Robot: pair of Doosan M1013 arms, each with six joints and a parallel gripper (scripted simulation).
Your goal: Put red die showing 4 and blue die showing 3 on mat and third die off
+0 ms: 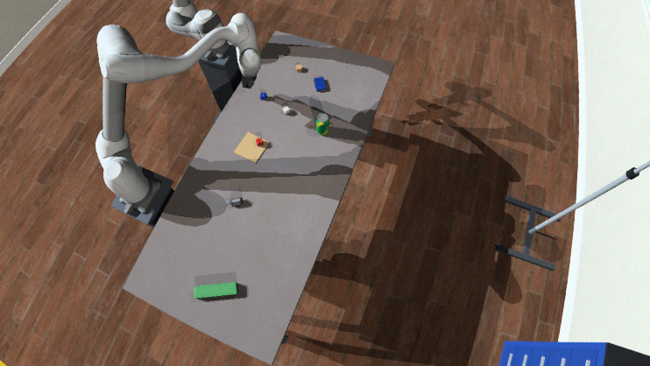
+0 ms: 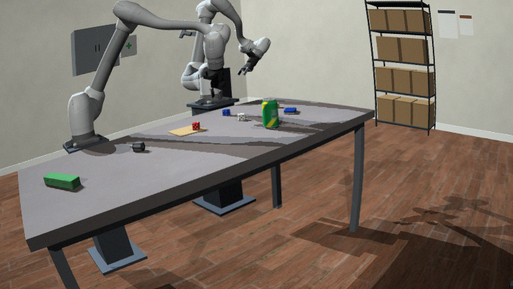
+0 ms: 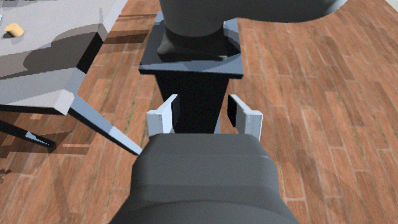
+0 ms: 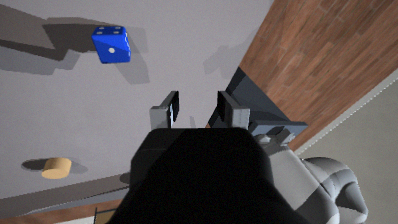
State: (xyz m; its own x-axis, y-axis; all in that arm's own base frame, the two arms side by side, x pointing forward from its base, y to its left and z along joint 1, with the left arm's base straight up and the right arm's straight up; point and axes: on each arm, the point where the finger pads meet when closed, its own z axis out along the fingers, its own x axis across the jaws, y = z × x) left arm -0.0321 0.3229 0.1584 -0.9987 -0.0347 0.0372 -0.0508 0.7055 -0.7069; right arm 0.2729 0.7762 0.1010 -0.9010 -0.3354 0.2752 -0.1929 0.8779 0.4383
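Right now my right hand is 8 cm short of the blue die, 2 cm to the left of it and 9 cm above it. Also, from my right hand: white die: 24 cm ahead, 8 cm to the right, 9 cm below; then wooden cylinder: 21 cm ahead, 23 cm to the left, 9 cm below; then red die: 16 cm ahead, 31 cm to the right, 8 cm below.
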